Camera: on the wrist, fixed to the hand. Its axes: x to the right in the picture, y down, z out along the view.
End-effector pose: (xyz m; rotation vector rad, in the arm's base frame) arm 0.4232 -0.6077 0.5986 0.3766 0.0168 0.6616
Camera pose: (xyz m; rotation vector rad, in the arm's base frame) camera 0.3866 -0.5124 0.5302 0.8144 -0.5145 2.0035
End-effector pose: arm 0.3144 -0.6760 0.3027 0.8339 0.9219 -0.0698
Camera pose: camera 0.2859 -0.5567 0.2954 1.5658 -0.1543 0.8672
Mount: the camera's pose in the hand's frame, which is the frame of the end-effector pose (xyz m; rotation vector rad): 0.0214 0.0671 -0.1007 0.3297 -0.3385 1.4257
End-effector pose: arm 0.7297 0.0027 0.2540 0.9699 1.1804 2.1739
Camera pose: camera 0.6336 -0.0689 0.2810 -1.8253 -0.4398 -1.6169
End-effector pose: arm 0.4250 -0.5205 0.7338 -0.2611 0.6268 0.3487
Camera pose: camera 0.3619 -0.4887 0.6332 0.6176 0.4318 1.5986
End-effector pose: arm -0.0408 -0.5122 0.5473 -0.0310 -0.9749 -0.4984
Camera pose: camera 0.0760 -0.4857 0.5200 -0.4874 -1.1013 1.0024
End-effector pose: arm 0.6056 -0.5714 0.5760 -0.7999 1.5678 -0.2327
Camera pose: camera 0.4887 -0.5655 0.5384 0.5985 1.3774 0.6401
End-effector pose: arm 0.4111 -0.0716 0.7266 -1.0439 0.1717 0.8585
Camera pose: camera 0.4051 -0.1272 0.6171 -0.3142 0.7872 2.1690
